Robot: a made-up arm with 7 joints. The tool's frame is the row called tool.
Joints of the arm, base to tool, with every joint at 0 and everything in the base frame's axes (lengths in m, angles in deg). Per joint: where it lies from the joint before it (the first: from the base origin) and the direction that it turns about. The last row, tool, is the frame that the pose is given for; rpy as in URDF.
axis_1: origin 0 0 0.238 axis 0 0 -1
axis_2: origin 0 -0.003 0.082 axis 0 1 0
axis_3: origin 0 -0.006 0.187 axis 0 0 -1
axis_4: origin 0 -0.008 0.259 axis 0 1 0
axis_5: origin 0 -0.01 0.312 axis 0 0 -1
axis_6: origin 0 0 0.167 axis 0 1 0
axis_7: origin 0 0 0.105 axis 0 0 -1
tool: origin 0 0 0 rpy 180 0 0
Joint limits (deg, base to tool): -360..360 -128.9..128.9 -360..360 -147.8..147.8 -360..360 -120.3..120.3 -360..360
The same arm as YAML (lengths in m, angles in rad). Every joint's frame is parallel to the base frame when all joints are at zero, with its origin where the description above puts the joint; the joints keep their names.
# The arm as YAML. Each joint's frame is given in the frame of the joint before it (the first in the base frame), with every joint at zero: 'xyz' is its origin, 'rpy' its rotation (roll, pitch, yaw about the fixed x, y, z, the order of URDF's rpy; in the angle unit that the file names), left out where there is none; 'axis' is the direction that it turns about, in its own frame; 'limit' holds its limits. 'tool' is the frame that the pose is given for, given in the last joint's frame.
units:
  length: m
  angle: rad
joints:
  - name: axis_1
    type: revolute
    origin:
      xyz: [0.0, 0.0, 0.238]
    axis: [0.0, 0.0, -1.0]
    limit:
      lower: -6.2832
      upper: 6.2832
  - name: axis_2
    type: revolute
    origin:
      xyz: [0.0, -0.003, 0.082]
    axis: [0.0, 1.0, 0.0]
    limit:
      lower: -2.2497
      upper: 2.2497
  - name: axis_3
    type: revolute
    origin:
      xyz: [0.0, -0.006, 0.187]
    axis: [0.0, 0.0, -1.0]
    limit:
      lower: -6.2832
      upper: 6.2832
  - name: axis_4
    type: revolute
    origin:
      xyz: [0.0, -0.008, 0.259]
    axis: [0.0, 1.0, 0.0]
    limit:
      lower: -2.5796
      upper: 2.5796
  - name: axis_5
    type: revolute
    origin:
      xyz: [0.0, -0.01, 0.312]
    axis: [0.0, 0.0, -1.0]
    limit:
      lower: -6.2832
      upper: 6.2832
  - name: axis_6
    type: revolute
    origin:
      xyz: [0.0, 0.0, 0.167]
    axis: [0.0, 1.0, 0.0]
    limit:
      lower: -2.0996
      upper: 2.0996
  - name: axis_7
    type: revolute
    origin:
      xyz: [0.0, 0.0, 0.105]
    axis: [0.0, 0.0, -1.0]
    limit:
      lower: -6.2832
      upper: 6.2832
tool:
  origin:
    xyz: [0.0, 0.0, 0.0]
    rpy: [3.1416, 0.0, 0.0]

